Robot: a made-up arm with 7 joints. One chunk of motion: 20 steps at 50 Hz.
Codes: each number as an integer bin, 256 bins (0 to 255) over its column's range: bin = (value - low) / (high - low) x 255, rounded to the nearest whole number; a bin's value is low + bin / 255 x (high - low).
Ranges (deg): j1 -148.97..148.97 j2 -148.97..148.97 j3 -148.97..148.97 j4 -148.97..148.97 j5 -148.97..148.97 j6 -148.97..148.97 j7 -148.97..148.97
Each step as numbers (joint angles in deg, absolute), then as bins.
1 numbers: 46.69 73.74 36.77 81.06 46.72 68.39 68.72
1 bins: 167 191 159 197 167 186 186
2 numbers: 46.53 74.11 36.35 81.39 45.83 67.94 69.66
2 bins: 167 191 159 197 167 186 187
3 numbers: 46.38 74.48 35.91 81.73 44.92 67.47 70.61
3 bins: 167 191 158 197 166 185 188
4 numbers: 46.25 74.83 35.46 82.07 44.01 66.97 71.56
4 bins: 167 192 158 198 165 185 189
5 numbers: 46.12 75.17 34.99 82.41 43.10 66.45 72.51
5 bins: 167 192 157 198 164 184 190
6 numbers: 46.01 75.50 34.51 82.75 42.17 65.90 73.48
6 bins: 167 192 157 198 164 184 190
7 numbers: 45.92 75.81 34.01 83.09 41.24 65.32 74.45
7 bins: 167 192 157 199 163 183 191
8 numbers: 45.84 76.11 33.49 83.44 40.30 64.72 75.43
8 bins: 167 193 156 199 162 183 192
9 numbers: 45.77 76.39 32.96 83.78 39.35 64.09 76.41
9 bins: 167 193 156 199 161 182 193
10 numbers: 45.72 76.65 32.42 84.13 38.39 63.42 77.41
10 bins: 167 193 155 200 160 182 194
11 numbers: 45.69 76.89 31.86 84.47 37.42 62.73 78.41
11 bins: 167 193 155 200 160 181 195
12 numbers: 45.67 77.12 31.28 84.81 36.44 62.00 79.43
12 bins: 167 194 154 200 159 181 195
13 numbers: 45.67 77.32 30.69 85.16 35.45 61.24 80.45
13 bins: 167 194 154 200 158 180 196
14 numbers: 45.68 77.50 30.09 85.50 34.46 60.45 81.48
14 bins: 167 194 153 201 157 179 197
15 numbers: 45.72 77.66 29.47 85.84 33.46 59.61 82.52
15 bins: 167 194 153 201 156 179 198
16 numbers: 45.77 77.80 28.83 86.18 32.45 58.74 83.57
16 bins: 167 194 152 201 155 178 199
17 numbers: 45.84 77.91 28.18 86.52 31.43 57.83 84.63
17 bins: 167 194 152 202 154 177 200
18 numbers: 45.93 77.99 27.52 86.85 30.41 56.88 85.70
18 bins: 167 194 151 202 154 176 201
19 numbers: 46.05 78.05 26.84 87.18 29.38 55.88 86.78
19 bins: 167 194 150 202 153 175 202
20 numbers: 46.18 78.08 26.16 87.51 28.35 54.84 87.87
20 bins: 167 194 150 202 152 174 203
